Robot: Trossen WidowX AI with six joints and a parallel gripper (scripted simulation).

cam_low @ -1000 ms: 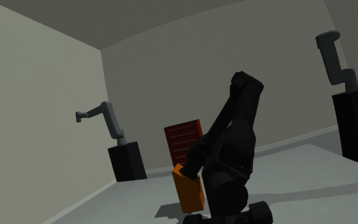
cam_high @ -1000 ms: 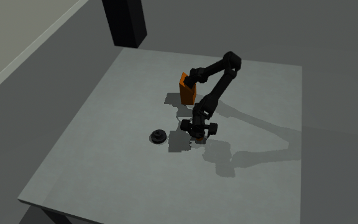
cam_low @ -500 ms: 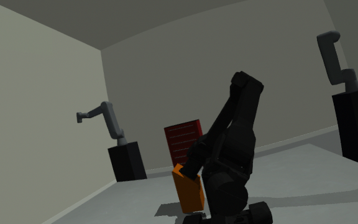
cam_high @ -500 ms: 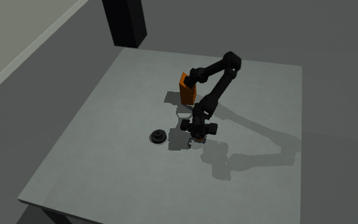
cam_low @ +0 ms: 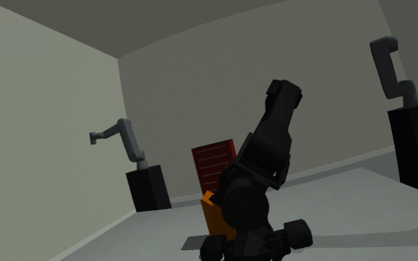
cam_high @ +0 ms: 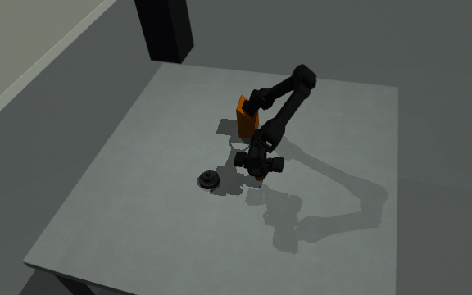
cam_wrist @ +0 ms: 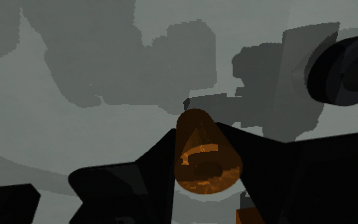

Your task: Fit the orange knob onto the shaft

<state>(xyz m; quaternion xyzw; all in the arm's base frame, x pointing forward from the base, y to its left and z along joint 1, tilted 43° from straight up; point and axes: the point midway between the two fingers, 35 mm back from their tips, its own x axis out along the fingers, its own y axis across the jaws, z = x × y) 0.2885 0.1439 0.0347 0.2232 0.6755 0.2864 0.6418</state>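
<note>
Now: the pedestal 40 mm ahead of my gripper tip, 210 mm to the right of it and 20 mm below it. Round my gripper tip: orange knob: 20 mm above.
</note>
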